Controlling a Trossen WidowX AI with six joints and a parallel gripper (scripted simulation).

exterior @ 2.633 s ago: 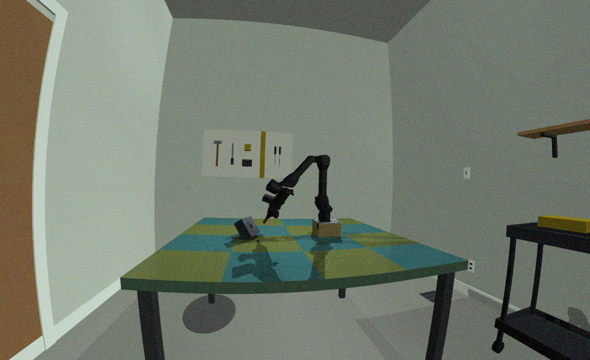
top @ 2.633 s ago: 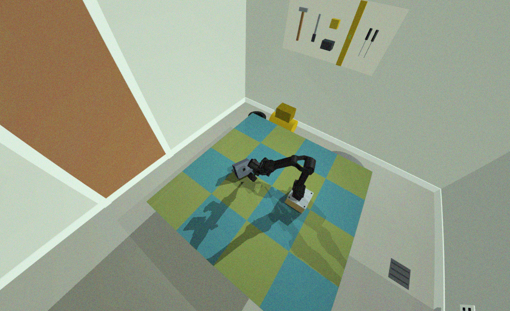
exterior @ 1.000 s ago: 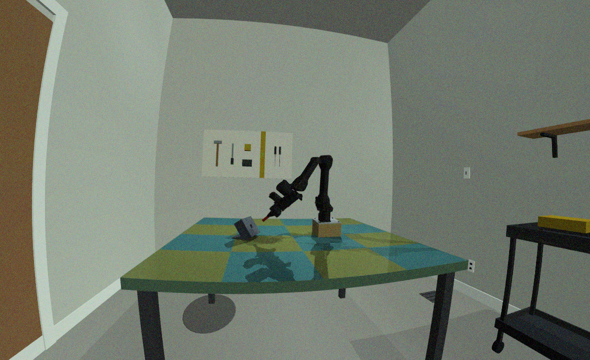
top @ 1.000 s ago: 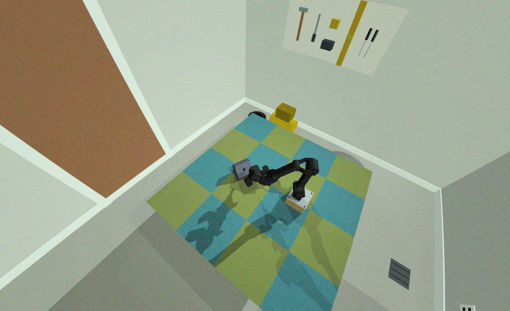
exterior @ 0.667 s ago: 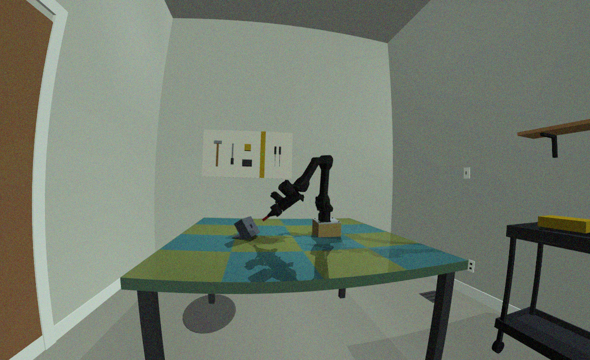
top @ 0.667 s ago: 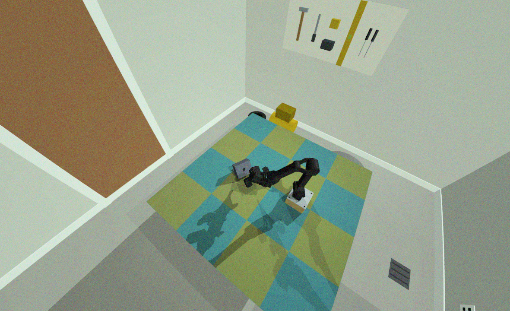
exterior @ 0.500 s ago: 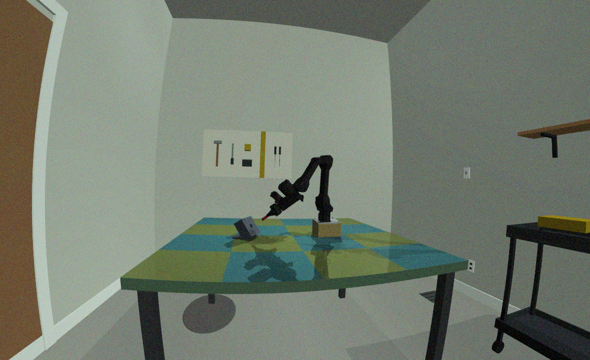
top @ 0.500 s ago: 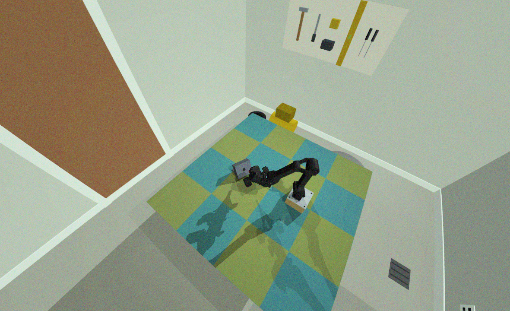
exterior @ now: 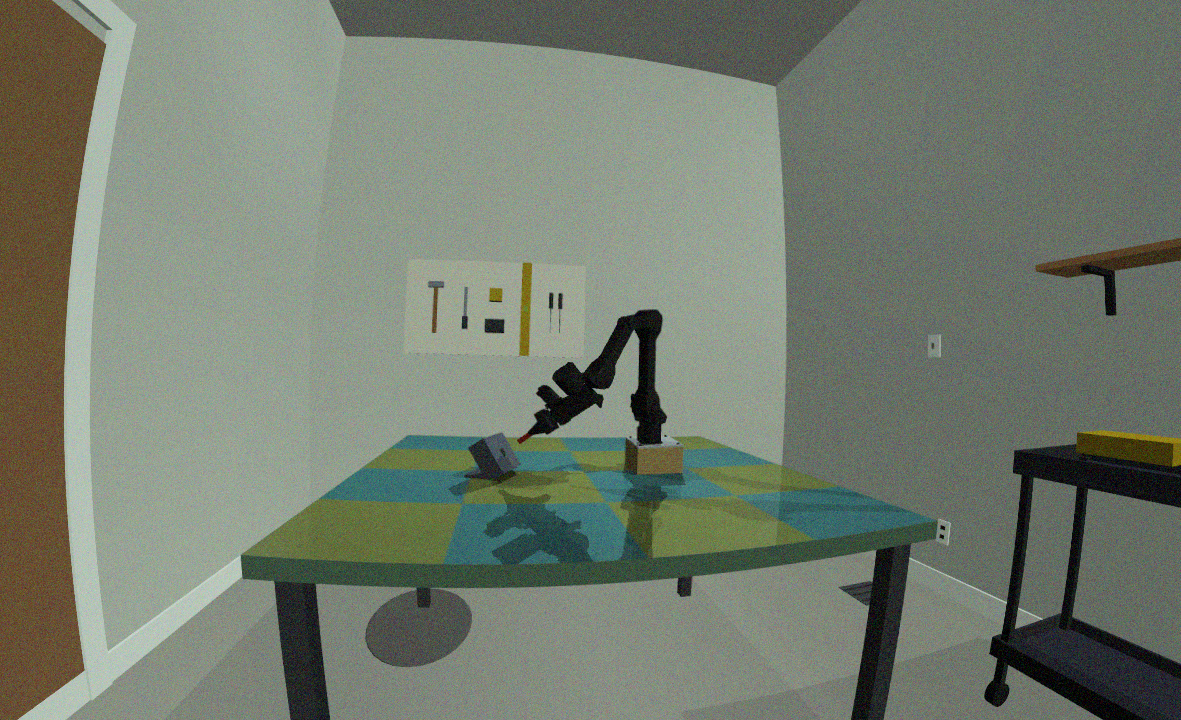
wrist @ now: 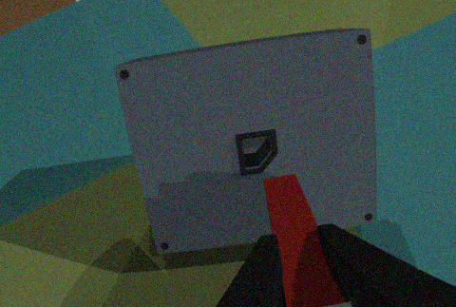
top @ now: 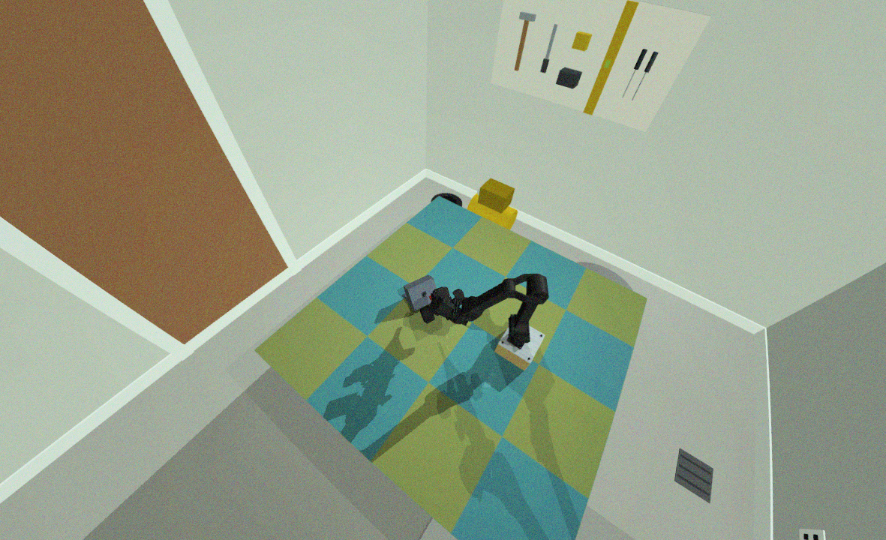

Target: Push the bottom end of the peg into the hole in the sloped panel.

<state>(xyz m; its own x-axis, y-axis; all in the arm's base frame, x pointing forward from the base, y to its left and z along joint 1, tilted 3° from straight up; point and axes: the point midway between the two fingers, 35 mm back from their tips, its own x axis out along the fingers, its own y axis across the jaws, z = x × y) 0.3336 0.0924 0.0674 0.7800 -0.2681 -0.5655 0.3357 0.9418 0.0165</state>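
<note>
The grey sloped panel lies 100 mm ahead of my gripper tip, 70 mm below it and 30 mm to the right of it. Also, from my gripper tip: red square-sided peg: 10 mm to the left, 10 mm behind, 10 mm above.
</note>
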